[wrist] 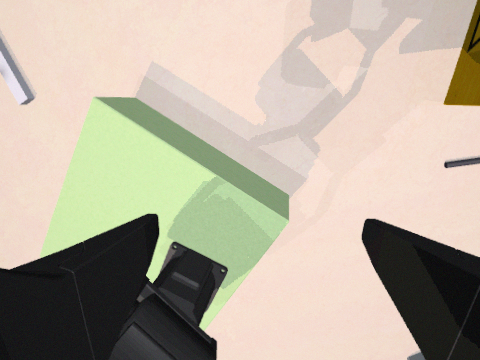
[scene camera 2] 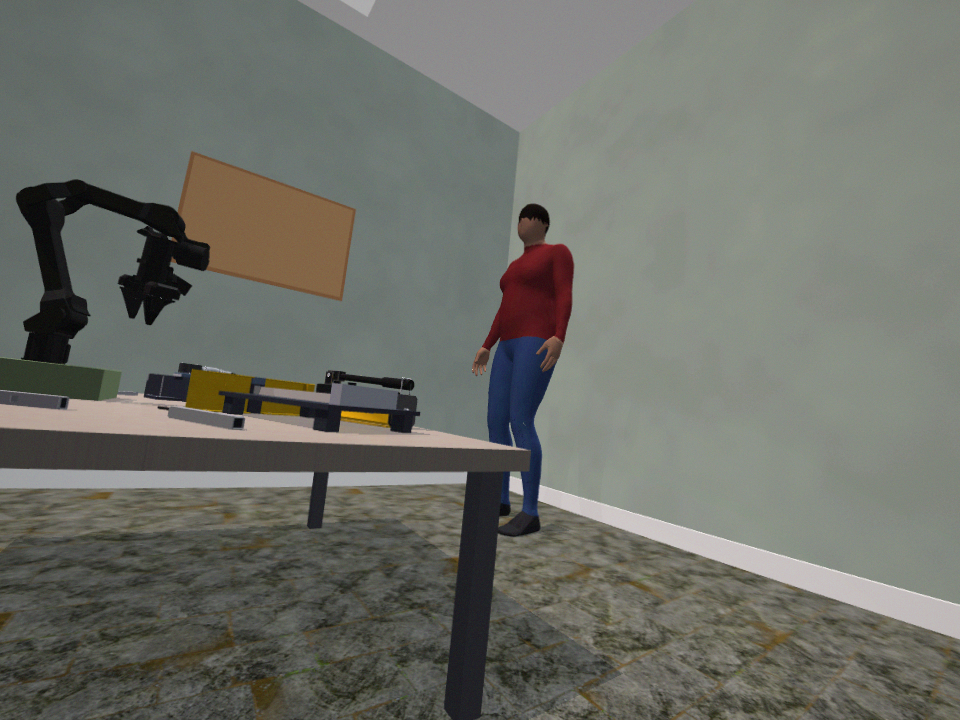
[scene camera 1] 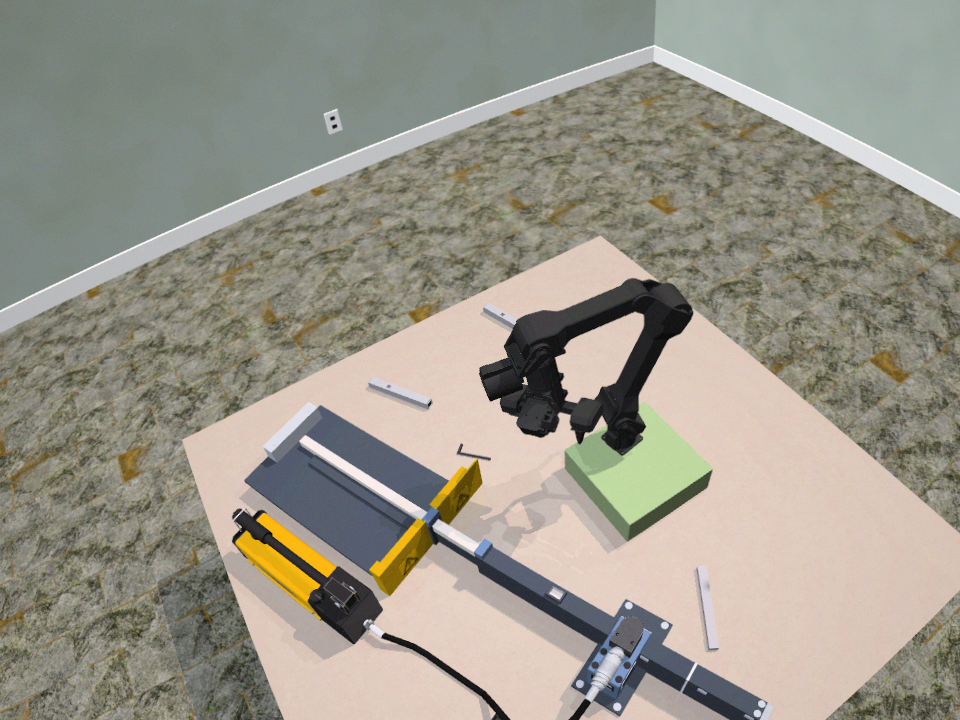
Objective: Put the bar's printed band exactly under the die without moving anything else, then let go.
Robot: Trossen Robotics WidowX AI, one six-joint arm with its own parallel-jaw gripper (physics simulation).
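Places are measured from the arm's base along level axes (x ahead, y right, z down), in metres.
Where they show: gripper, fingertip midpoint: (wrist: 261,226) (scene camera 2: 139,321) (scene camera 1: 558,437); arm's base at its link origin: (wrist: 190,276) (scene camera 2: 43,362) (scene camera 1: 622,438).
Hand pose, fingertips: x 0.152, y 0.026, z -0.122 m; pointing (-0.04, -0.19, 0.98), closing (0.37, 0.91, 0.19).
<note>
Each offset is from my fingertips to the top centre of the thing. "pt": to the spot under its first point. Level surfaces: height alone.
A long pale bar (scene camera 1: 364,478) lies lengthwise over the dark tray {dz +0.144 m} (scene camera 1: 348,534), passes through the yellow guard (scene camera 1: 404,559) (scene camera 2: 219,389) (wrist: 461,85) and runs to the dark channel {pt dx +0.199, dy -0.134, dz +0.118 m} (scene camera 1: 527,577). I cannot make out its printed band. The blue press head {pt dx +0.148, dy -0.341, dz +0.074 m} (scene camera 1: 629,632) stands over the channel; the die itself cannot be made out. My gripper (scene camera 1: 544,426) (scene camera 2: 141,319) (wrist: 261,226) is open and empty. It hangs high above the table, between the guard and the green base block, well away from the bar. Its fingertips are partly hidden in the first scene view.
The green block (scene camera 1: 659,465) (scene camera 2: 62,378) (wrist: 120,170) bears the arm. Loose silver bars {dx +0.108, dy +0.457, dz +0.173 m} (scene camera 1: 399,392) {dx -0.030, dy -0.382, dz +0.182 m} (scene camera 1: 707,608) (scene camera 2: 205,416) (wrist: 15,75) and a hex key {dx +0.075, dy +0.200, dz +0.187 m} (scene camera 1: 474,453) (wrist: 462,162) lie on the table. A yellow-black pump {pt dx +0.532, dy +0.156, dz +0.069 m} (scene camera 1: 290,561) with a black hose {pt dx +0.413, dy -0.132, dz +0.182 m} (scene camera 1: 438,660) stands beside the tray.
</note>
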